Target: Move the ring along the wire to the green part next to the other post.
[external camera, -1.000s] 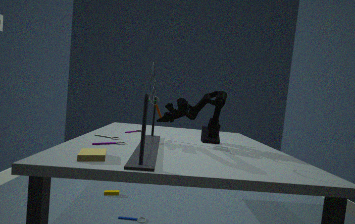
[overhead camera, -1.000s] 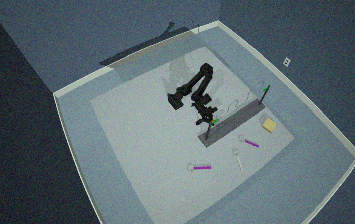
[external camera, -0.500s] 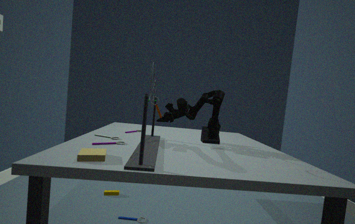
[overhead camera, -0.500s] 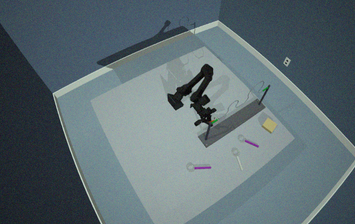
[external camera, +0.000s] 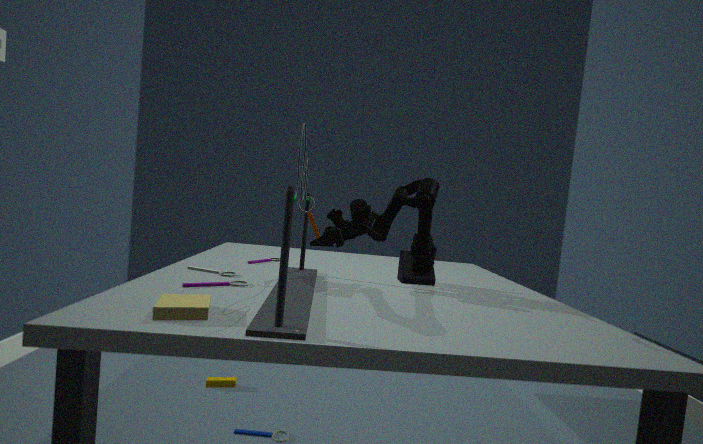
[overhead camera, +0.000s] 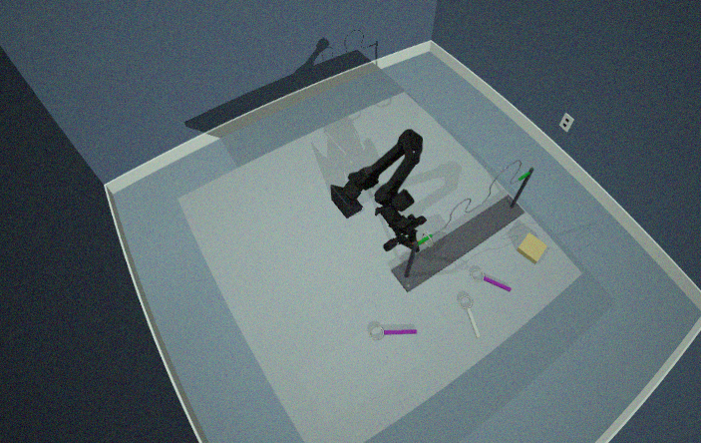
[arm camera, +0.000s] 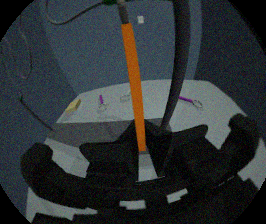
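My gripper tip is 1 cm short of the orange-handled ring and 9 cm below it. From my gripper tip the other things lie so: yellow block 29 cm ahead, 23 cm to the right, 60 cm below; blue-handled ring 8 cm ahead, 8 cm to the left, 61 cm below; white-handled ring 29 cm ahead, 4 cm to the left, 11 cm below.
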